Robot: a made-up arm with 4 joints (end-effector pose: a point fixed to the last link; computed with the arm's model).
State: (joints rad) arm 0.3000 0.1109 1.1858 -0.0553
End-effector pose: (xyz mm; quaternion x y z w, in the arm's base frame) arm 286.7 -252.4 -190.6 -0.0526 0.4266 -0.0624 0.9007
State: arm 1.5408 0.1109 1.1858 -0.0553
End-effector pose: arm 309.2 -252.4 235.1 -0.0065 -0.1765 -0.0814 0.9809
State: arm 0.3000 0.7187 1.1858 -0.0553
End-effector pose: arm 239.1 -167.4 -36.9 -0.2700 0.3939 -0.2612 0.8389
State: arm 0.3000 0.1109 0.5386 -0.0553
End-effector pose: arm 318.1 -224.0 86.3 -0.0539 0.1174 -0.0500 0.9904
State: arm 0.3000 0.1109 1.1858 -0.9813
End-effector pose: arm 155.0 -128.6 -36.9 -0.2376 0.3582 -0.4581 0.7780
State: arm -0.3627 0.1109 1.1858 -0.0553
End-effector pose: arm 85.3 -252.4 -318.6 -0.0701 0.6964 -0.0419 0.7130
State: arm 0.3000 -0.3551 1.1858 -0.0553
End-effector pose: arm 328.1 -245.3 -324.6 0.1184 0.4253 0.0948 0.8923
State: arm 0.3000 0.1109 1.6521 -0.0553
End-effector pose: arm 160.5 -265.2 -349.9 -0.0483 0.6237 -0.0674 0.7773
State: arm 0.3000 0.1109 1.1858 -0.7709
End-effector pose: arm 178.1 -172.5 -62.4 -0.1987 0.3812 -0.3739 0.8218
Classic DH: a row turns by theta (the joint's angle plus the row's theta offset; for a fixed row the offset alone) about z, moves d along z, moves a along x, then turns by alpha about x. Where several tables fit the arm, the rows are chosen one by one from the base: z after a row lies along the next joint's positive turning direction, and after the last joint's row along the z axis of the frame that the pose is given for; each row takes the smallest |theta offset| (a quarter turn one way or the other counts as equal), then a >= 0, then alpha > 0; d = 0 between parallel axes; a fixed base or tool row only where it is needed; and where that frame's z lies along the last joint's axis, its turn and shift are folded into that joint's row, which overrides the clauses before.
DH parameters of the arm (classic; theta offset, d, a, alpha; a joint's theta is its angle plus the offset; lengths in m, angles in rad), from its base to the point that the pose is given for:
base (fixed): 0 0.038 0 1.5708
joint 1: -1.5708 -0.0467 0.3582 1.5708
joint 2: 0 0.1208 -0.3168 1.5708
joint 3: -1.5708 -0.0378 0.3921 1.5708
joint 4: -1.4992 0 0.2656 0
tool (fixed): 1.4992 0.1923 0 0

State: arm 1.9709 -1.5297 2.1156 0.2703
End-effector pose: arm 682.4 229.1 103.3 -0.3052 0.0941 0.7079 0.6300
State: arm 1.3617 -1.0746 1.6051 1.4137
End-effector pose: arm 573.8 322.3 -33.8 0.1017 0.0503 0.9415 0.3173
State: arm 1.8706 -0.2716 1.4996 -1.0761
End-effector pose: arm 214.0 -170.7 191.0 0.0804 -0.1648 -0.3835 0.9051
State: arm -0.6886 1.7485 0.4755 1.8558
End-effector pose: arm 130.9 228.3 -648.2 -0.1750 0.8219 0.4778 0.2560
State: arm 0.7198 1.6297 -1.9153 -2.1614
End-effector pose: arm 45.7 444.3 -554.6 0.3028 -0.8433 0.0411 0.4422
